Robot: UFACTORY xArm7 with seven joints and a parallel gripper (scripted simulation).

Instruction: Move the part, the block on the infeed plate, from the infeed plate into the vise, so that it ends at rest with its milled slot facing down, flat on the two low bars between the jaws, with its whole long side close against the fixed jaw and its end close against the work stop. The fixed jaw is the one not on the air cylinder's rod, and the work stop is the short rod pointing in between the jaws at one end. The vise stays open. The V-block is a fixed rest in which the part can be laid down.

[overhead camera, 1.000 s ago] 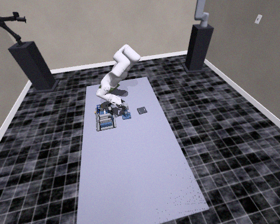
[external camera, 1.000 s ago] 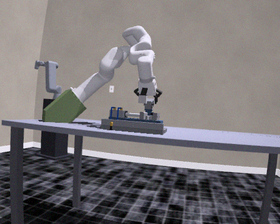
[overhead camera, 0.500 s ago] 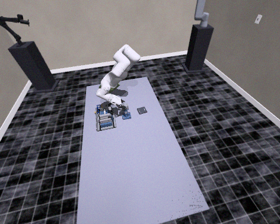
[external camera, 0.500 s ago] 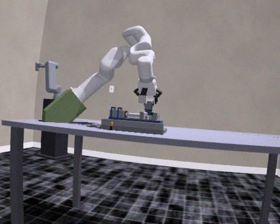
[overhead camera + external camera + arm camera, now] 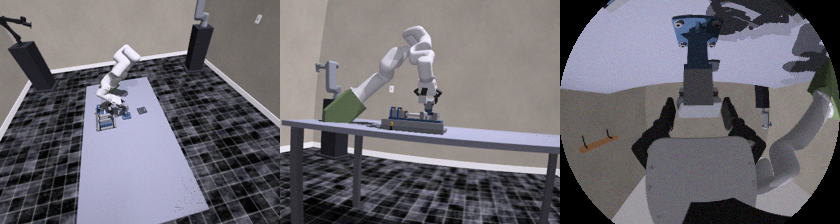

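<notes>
Now: hand 2 cm above the part. From my hand the other things lie so: air cylinder 8 cm behind, 22 cm to the right, 9 cm below; then blue vise bed 1 cm ahead, 20 cm to the right, 13 cm below.
</notes>
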